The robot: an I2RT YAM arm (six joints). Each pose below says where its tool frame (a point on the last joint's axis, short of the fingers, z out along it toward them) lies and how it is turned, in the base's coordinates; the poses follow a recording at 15 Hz.
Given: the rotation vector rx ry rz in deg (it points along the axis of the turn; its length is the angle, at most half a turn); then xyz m.
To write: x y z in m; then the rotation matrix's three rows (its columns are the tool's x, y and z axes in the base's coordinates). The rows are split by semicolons. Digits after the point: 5 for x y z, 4 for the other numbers.
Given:
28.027 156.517 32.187 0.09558 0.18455 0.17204
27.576 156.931 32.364 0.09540 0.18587 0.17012
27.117 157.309 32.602 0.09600 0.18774 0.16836
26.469 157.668 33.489 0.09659 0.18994 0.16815
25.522 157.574 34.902 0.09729 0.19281 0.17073
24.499 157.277 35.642 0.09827 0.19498 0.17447
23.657 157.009 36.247 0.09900 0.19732 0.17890
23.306 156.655 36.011 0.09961 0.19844 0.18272
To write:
0.09558 0.18455 0.17204; -0.8940 0.2649 0.3613; 0.3859 0.8649 0.3210; -0.2275 0.4264 -0.8754
0.09540 0.18587 0.17012; -0.8980 0.2603 0.3548; 0.3795 0.8664 0.3247; -0.2228 0.4262 -0.8768
0.09600 0.18774 0.16836; -0.9017 0.2556 0.3487; 0.3731 0.8675 0.3290; -0.2184 0.4268 -0.8776
0.09659 0.18994 0.16815; -0.9066 0.2475 0.3417; 0.3650 0.8663 0.3410; -0.2116 0.4339 -0.8757
0.09729 0.19281 0.17073; -0.9105 0.2339 0.3409; 0.3560 0.8629 0.3588; -0.2102 0.4480 -0.8690
0.09827 0.19498 0.17447; -0.9127 0.2199 0.3443; 0.3469 0.8624 0.3687; -0.2158 0.4559 -0.8635
0.09900 0.19732 0.17890; -0.9144 0.2083 0.3472; 0.3394 0.8619 0.3768; -0.2208 0.4624 -0.8588
0.09961 0.19844 0.18272; -0.9131 0.2034 0.3534; 0.3373 0.8638 0.3744; -0.2291 0.4610 -0.8573

